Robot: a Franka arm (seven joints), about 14 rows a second.
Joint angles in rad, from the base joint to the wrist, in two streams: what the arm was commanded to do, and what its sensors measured. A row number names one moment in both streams.
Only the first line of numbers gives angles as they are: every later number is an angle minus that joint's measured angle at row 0.
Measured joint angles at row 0: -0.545 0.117 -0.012 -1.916 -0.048 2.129 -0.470
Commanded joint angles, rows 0 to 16: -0.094 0.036 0.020 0.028 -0.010 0.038 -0.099; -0.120 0.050 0.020 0.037 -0.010 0.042 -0.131; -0.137 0.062 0.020 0.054 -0.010 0.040 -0.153; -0.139 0.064 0.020 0.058 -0.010 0.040 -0.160; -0.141 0.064 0.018 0.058 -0.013 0.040 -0.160; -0.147 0.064 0.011 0.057 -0.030 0.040 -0.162; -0.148 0.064 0.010 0.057 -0.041 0.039 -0.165; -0.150 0.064 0.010 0.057 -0.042 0.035 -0.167; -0.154 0.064 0.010 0.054 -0.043 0.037 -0.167; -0.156 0.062 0.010 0.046 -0.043 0.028 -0.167; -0.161 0.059 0.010 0.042 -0.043 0.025 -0.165; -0.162 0.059 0.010 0.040 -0.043 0.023 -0.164; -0.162 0.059 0.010 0.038 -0.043 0.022 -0.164; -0.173 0.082 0.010 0.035 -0.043 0.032 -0.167; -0.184 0.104 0.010 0.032 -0.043 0.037 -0.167; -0.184 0.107 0.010 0.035 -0.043 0.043 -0.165; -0.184 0.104 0.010 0.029 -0.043 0.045 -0.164
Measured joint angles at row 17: -0.160 0.093 -0.007 0.031 -0.028 0.035 -0.155
